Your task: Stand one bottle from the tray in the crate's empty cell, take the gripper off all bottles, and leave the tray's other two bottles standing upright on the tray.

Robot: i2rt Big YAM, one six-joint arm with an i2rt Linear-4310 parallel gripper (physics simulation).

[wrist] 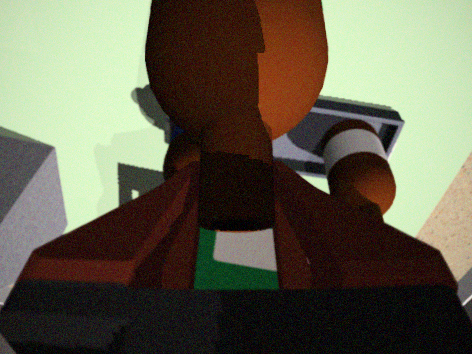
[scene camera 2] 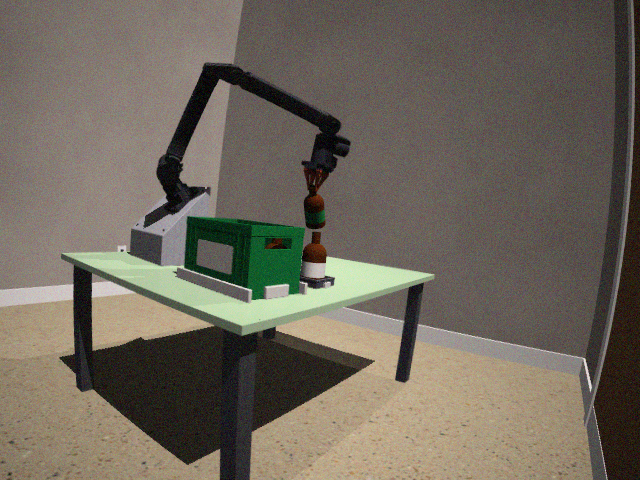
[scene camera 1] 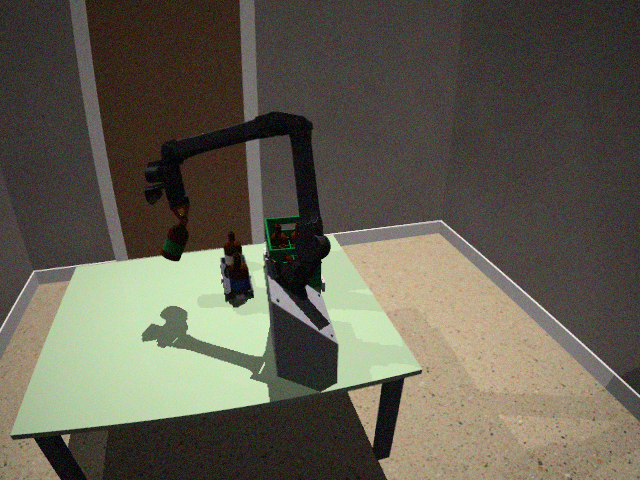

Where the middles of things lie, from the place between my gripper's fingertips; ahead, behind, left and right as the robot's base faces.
Labels:
The green-label brown bottle [scene camera 1: 177, 237] lies 60 mm below my hand, 40 mm to the left of it and 10 mm behind it. Round my hand: pale low rail [scene camera 2: 231, 290] (480 mm to the right, 280 mm below, 100 mm ahead).

